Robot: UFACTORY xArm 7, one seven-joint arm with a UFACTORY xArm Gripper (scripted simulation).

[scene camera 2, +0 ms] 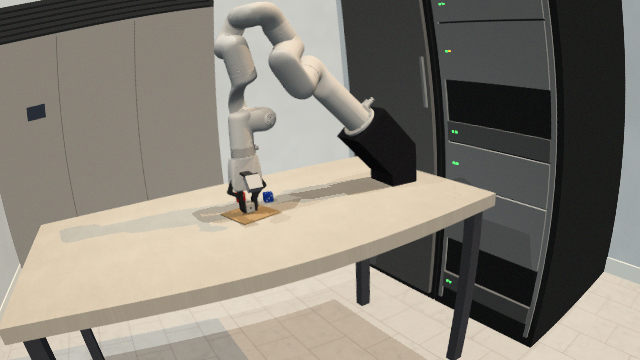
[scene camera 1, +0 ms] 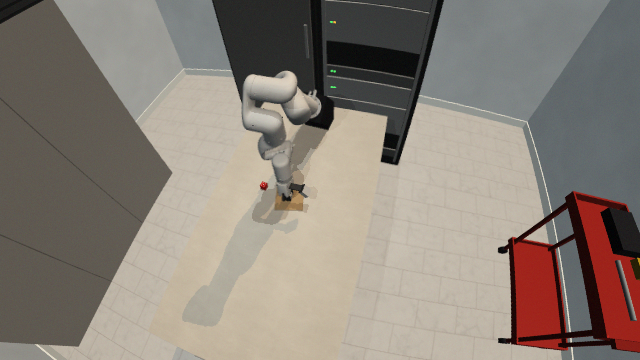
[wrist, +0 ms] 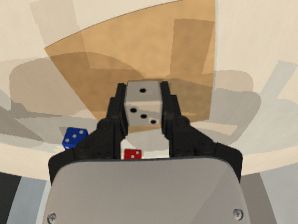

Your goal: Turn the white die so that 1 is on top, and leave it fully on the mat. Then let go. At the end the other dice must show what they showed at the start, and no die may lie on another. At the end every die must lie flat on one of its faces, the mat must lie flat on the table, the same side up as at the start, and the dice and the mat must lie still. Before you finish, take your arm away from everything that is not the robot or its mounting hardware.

Labels:
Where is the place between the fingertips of my gripper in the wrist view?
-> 143, 93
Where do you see a brown mat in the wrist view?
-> At 180, 49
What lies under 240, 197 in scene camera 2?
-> My gripper.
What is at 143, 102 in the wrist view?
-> A white die.

